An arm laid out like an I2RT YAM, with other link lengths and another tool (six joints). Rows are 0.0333 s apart.
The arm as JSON. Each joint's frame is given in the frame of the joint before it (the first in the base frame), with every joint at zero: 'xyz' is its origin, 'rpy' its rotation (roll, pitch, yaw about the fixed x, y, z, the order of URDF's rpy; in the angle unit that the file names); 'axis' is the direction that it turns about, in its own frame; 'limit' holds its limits. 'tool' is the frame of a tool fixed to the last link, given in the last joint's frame.
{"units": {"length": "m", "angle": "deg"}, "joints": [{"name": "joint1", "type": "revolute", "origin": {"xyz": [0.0, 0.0, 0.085], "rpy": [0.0, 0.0, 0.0]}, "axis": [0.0, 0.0, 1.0], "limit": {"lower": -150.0, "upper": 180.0}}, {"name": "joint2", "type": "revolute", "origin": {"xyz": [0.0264, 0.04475, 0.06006], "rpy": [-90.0, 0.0, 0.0]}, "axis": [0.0, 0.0, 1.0], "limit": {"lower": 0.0, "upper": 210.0}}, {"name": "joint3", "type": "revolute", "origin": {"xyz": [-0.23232, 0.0, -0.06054], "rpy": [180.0, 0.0, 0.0]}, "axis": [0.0, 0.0, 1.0], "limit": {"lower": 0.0, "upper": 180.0}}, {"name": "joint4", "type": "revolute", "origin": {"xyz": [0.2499, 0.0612, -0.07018], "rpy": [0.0, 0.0, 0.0]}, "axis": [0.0, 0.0, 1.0], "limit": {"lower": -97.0, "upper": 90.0}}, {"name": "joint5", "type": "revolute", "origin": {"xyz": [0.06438, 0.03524, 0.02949], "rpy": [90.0, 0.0, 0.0]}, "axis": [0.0, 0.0, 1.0], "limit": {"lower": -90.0, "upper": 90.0}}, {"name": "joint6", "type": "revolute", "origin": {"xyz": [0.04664, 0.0, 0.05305], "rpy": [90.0, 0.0, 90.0]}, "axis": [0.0, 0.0, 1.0], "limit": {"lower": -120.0, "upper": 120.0}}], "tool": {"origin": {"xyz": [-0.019, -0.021, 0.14], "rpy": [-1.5, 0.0, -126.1]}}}
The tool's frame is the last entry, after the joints.
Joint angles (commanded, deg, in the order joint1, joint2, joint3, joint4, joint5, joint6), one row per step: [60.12 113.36 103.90 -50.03 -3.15 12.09]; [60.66 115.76 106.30 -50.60 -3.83 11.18]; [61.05 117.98 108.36 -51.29 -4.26 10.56]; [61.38 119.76 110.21 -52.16 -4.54 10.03]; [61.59 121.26 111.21 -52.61 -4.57 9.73]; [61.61 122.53 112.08 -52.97 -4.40 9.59]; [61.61 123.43 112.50 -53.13 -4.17 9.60]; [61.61 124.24 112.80 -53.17 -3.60 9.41]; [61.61 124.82 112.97 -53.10 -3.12 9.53]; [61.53 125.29 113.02 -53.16 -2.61 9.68]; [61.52 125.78 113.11 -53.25 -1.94 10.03]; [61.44 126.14 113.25 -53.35 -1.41 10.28]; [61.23 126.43 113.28 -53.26 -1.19 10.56]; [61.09 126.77 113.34 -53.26 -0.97 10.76]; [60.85 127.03 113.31 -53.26 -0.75 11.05]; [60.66 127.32 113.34 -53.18 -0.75 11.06]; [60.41 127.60 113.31 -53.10 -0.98 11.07]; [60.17 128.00 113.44 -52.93 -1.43 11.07]
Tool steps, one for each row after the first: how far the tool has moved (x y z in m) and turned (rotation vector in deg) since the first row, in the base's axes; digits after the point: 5 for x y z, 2 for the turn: [-0.00352 0.00878 -0.00518 -0.38 0.37 1.67]; [-0.00594 0.01505 -0.01175 -1.05 0.83 2.81]; [-0.00822 0.01947 -0.01660 -1.72 1.19 3.73]; [-0.00938 0.02181 -0.02396 -2.58 1.56 4.22]; [-0.00837 0.02304 -0.03014 -3.33 1.75 4.28]; [-0.00735 0.02335 -0.03567 -3.99 1.91 4.16]; [-0.00543 0.02319 -0.04114 -4.75 1.67 4.06]; [-0.00364 0.02314 -0.04517 -5.24 1.53 3.74]; [-0.00151 0.02191 -0.04926 -5.86 1.45 3.29]; [0.00057 0.02070 -0.05335 -6.52 1.33 2.67]; [0.00289 0.01960 -0.05594 -6.99 1.19 2.13]; [0.00558 0.01875 -0.05816 -7.18 1.23 1.58]; [0.00750 0.01791 -0.06080 -7.48 1.29 1.17]; [0.01015 0.01640 -0.06330 -7.77 1.40 0.58]; [0.01186 0.01585 -0.06550 -7.93 1.50 0.38]; [0.01328 0.01520 -0.06793 -8.02 1.82 0.23]; [0.01442 0.01570 -0.07018 -7.90 2.23 0.19]
